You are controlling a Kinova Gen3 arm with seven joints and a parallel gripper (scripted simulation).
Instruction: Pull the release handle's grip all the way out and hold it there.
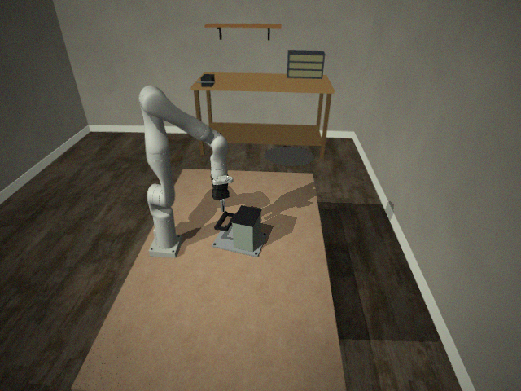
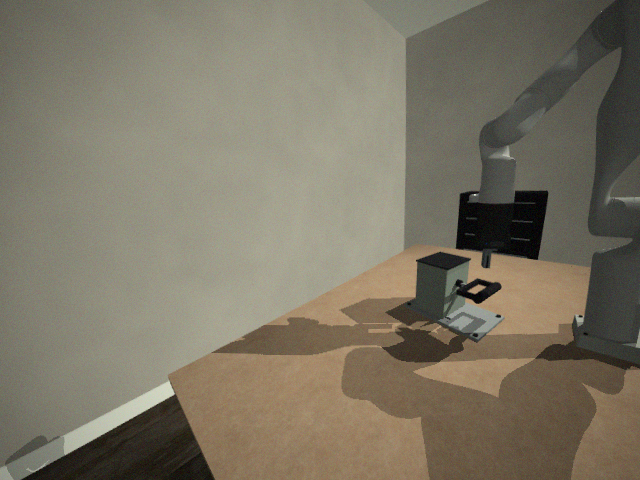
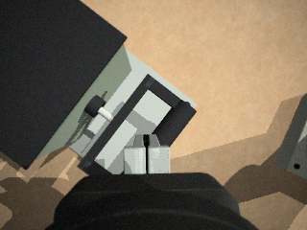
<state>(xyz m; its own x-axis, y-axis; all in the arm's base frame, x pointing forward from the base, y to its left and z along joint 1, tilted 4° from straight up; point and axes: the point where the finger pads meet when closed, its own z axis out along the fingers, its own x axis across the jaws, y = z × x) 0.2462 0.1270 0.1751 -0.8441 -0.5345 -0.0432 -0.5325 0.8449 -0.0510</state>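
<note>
The baseplate is 8 cm ahead of my hand and 19 cm below it.
</note>
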